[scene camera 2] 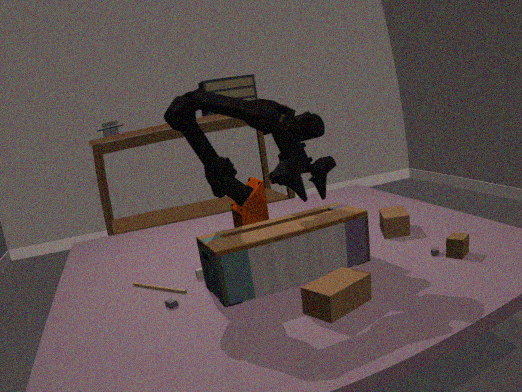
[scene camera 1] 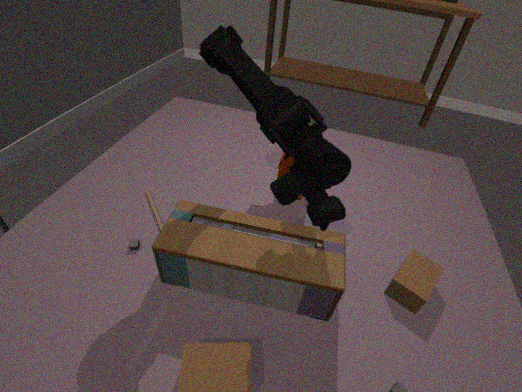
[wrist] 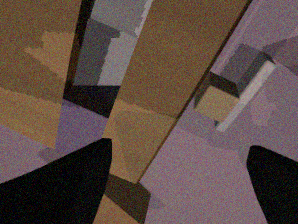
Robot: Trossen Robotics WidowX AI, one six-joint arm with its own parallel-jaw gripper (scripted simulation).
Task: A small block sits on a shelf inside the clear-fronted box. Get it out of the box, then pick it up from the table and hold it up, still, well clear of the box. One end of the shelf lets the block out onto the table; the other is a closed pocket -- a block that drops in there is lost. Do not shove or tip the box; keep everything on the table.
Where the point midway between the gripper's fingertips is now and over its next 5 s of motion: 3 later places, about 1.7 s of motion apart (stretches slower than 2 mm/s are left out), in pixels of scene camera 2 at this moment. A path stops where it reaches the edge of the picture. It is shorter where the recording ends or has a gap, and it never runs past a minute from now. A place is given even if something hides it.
My gripper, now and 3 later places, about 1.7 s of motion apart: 314,199; 320,192; 323,199; 326,241
